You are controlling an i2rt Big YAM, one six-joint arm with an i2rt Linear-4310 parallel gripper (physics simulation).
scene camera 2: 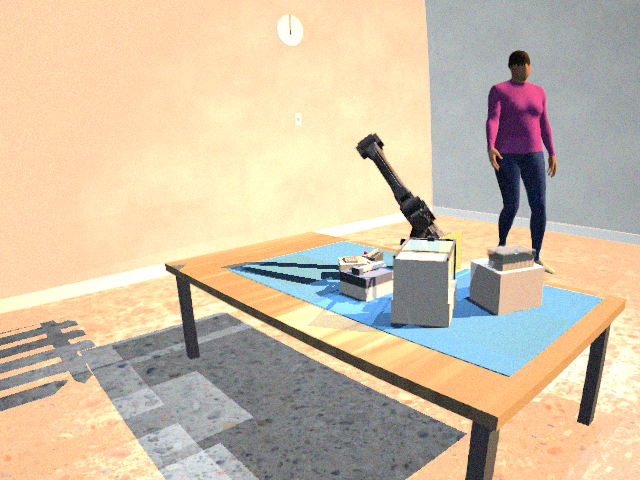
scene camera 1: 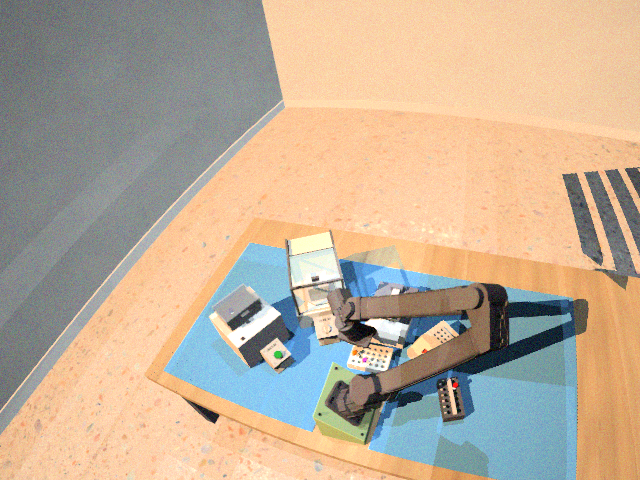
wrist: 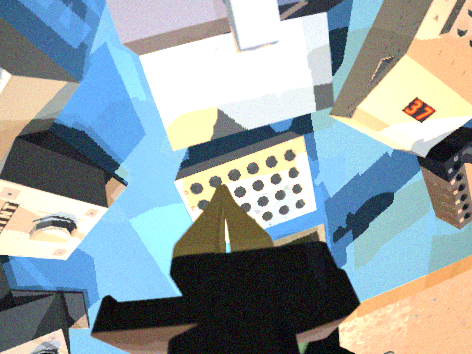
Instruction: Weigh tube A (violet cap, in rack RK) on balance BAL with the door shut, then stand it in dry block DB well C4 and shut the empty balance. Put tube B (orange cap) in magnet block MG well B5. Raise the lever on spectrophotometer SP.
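Note:
The white rack RK (scene camera 1: 381,364) (wrist: 305,184) stands in front of the white-and-grey instrument (scene camera 1: 388,331) (wrist: 210,80), apparently spectrophotometer SP, with a white bar (wrist: 256,27) on top. Tube A's violet cap (scene camera 1: 364,360) and tube B's orange cap (scene camera 1: 355,352) show in the rack; my gripper hides them in the wrist view. My gripper (wrist: 222,190) is shut and empty, its tips over the rack's left part. Glass-walled balance BAL (scene camera 1: 315,273) (scene camera 2: 421,289) stands behind left; its door state is unclear. Dry block DB (scene camera 1: 419,345) (wrist: 385,120) reads 37. Dark block (scene camera 1: 451,400) (wrist: 442,195), apparently MG, holds a red-capped tube.
A boxy machine (scene camera 1: 250,325) (scene camera 2: 506,289) with a grey lid and a green-button box (scene camera 1: 276,355) stands at the left in scene camera 1. The green arm base (scene camera 1: 338,428) is at the table's front edge. A knob panel (wrist: 30,220) is left of the gripper.

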